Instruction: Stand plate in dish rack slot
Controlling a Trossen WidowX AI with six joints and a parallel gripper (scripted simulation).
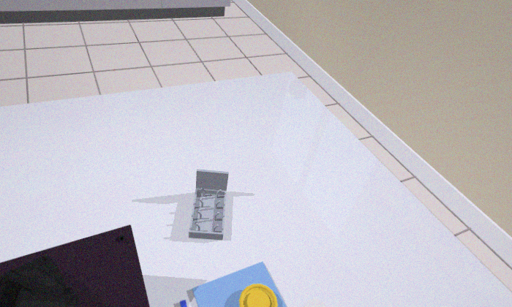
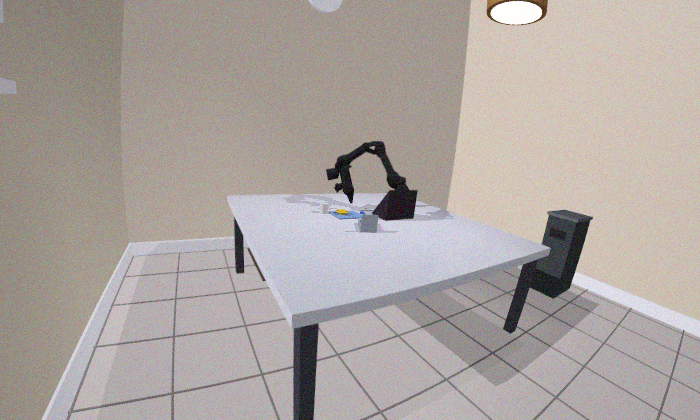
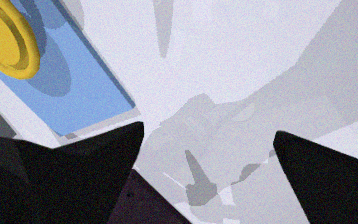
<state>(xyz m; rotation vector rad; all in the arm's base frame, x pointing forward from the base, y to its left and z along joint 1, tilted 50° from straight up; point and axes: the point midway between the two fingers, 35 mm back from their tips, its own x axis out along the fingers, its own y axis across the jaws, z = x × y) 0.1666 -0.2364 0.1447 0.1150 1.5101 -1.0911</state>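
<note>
Right now the yellow plate is 140 mm ahead of my gripper tip, 100 mm to the left of it and 20 mm below it. Also, from my gripper tip: blue spoon: 130 mm to the left, 30 mm below, 10 mm ahead; blue mat: 110 mm to the left, 110 mm ahead, 30 mm below; white cup: 200 mm ahead, 30 mm to the left, 10 mm below.
</note>
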